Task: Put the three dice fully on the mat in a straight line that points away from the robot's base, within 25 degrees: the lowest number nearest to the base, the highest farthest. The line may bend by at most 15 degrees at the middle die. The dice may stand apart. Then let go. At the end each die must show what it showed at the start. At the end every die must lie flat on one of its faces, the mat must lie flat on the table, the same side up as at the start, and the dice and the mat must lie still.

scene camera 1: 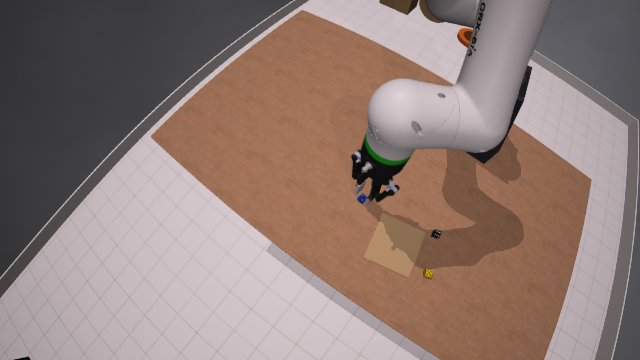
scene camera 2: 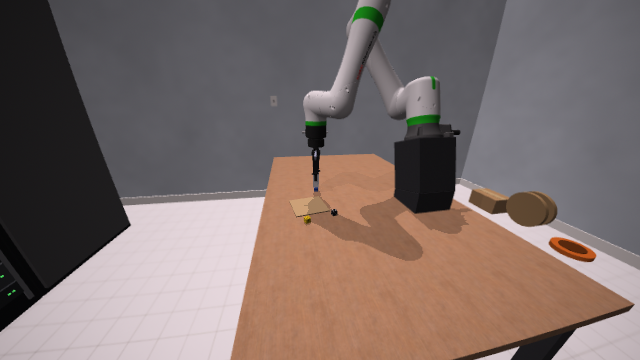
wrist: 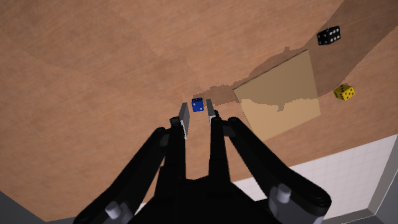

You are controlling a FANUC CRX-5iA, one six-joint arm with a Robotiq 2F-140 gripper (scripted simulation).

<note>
In view: the gripper (wrist: pixel 197 108) and a tan mat (scene camera 1: pixel 394 245).
The tan mat shows as well in the wrist view (wrist: pixel 285 96).
</note>
